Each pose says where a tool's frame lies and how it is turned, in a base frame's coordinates. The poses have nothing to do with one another.
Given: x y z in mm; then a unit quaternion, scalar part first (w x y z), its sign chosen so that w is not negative.
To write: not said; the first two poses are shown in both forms.
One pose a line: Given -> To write
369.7 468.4 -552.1 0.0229 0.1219 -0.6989 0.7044 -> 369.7 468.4 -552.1 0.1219 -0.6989 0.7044 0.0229
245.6 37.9 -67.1 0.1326 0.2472 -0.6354 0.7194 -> 245.6 37.9 -67.1 0.2472 -0.6354 0.7194 0.1326
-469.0 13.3 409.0 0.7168 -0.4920 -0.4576 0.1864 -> -469.0 13.3 409.0 -0.4920 -0.4576 0.1864 0.7168
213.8 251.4 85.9 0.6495 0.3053 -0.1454 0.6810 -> 213.8 251.4 85.9 0.3053 -0.1454 0.6810 0.6495
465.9 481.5 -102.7 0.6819 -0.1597 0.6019 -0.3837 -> 465.9 481.5 -102.7 -0.1597 0.6019 -0.3837 0.6819
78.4 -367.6 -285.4 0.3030 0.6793 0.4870 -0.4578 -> 78.4 -367.6 -285.4 0.6793 0.4870 -0.4578 0.3030
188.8 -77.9 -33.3 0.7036 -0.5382 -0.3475 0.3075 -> 188.8 -77.9 -33.3 -0.5382 -0.3475 0.3075 0.7036
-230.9 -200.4 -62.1 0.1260 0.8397 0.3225 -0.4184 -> -230.9 -200.4 -62.1 0.8397 0.3225 -0.4184 0.1260
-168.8 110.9 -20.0 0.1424 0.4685 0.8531 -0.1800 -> -168.8 110.9 -20.0 0.4685 0.8531 -0.1800 0.1424
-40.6 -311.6 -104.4 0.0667 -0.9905 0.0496 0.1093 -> -40.6 -311.6 -104.4 -0.9905 0.0496 0.1093 0.0667
